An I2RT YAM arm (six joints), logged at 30 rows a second.
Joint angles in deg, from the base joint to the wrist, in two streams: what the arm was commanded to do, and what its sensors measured. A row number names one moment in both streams.
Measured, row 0:
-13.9, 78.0, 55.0, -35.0, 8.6, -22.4
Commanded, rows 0 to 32:
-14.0, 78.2, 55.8, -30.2, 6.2, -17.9
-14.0, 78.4, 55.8, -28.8, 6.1, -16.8
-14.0, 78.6, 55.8, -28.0, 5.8, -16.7
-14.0, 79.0, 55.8, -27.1, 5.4, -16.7
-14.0, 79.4, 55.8, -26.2, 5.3, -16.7
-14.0, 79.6, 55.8, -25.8, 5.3, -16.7
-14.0, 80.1, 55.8, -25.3, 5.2, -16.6
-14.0, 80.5, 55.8, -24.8, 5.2, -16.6
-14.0, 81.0, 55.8, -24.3, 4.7, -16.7
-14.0, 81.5, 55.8, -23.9, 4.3, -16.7
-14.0, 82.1, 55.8, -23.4, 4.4, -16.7
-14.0, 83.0, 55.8, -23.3, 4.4, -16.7
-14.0, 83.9, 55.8, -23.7, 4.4, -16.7
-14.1, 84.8, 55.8, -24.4, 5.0, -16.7
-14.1, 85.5, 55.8, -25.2, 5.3, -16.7
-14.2, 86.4, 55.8, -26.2, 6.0, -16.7
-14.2, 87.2, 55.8, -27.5, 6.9, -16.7
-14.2, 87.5, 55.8, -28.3, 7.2, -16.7
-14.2, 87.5, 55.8, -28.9, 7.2, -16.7
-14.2, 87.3, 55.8, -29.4, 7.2, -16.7
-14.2, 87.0, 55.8, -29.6, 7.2, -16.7
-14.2, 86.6, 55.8, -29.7, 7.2, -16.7
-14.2, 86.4, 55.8, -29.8, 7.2, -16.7
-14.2, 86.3, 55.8, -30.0, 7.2, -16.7
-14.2, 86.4, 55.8, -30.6, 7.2, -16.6
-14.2, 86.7, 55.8, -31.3, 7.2, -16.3
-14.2, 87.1, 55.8, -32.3, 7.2, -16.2
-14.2, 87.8, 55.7, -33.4, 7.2, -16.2
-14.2, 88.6, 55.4, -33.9, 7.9, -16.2
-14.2, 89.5, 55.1, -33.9, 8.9, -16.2
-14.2, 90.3, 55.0, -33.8, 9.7, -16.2
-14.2, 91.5, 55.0, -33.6, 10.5, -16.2
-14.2, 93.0, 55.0, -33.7, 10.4, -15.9
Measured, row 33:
-13.9, 89.3, 55.1, -33.7, 8.2, -16.8
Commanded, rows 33 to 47:
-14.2, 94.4, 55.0, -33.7, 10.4, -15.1
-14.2, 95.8, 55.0, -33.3, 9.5, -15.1
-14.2, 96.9, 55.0, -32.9, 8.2, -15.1
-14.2, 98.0, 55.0, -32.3, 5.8, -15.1
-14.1, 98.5, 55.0, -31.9, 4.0, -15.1
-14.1, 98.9, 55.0, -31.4, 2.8, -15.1
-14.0, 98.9, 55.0, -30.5, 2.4, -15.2
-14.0, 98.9, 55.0, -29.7, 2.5, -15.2
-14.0, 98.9, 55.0, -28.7, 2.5, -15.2
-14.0, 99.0, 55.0, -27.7, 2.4, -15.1
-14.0, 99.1, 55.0, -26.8, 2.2, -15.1
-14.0, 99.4, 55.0, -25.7, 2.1, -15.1
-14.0, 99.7, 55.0, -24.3, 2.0, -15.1
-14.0, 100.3, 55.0, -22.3, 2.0, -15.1
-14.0, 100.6, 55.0, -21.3, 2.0, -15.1
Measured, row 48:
-13.9, 99.0, 55.0, -23.7, 3.0, -15.8
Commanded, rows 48 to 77:
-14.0, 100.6, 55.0, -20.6, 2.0, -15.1
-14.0, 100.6, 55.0, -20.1, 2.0, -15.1
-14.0, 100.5, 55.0, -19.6, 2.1, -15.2
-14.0, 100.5, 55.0, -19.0, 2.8, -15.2
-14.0, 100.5, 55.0, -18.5, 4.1, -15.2
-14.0, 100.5, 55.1, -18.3, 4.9, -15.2
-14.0, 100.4, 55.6, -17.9, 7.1, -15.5
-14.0, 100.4, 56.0, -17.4, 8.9, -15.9
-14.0, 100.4, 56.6, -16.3, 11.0, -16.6
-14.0, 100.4, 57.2, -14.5, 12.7, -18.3
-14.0, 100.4, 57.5, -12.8, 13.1, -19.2
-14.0, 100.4, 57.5, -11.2, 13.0, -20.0
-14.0, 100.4, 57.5, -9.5, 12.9, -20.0
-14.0, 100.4, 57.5, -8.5, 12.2, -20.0
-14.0, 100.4, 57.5, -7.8, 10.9, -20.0
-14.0, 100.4, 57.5, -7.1, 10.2, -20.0
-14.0, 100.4, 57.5, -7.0, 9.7, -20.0
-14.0, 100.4, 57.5, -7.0, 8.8, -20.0
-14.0, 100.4, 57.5, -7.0, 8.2, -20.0
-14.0, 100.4, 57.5, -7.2, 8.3, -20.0
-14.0, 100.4, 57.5, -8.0, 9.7, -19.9
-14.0, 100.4, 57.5, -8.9, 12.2, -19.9
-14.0, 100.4, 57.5, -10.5, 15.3, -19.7
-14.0, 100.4, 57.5, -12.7, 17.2, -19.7
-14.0, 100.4, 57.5, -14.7, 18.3, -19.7
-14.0, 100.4, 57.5, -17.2, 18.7, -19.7
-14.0, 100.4, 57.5, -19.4, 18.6, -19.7
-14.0, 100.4, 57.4, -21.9, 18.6, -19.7
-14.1, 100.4, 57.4, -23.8, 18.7, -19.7
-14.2, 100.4, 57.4, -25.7, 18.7, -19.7
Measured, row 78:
-13.9, 99.9, 57.0, -21.4, 16.4, -19.7
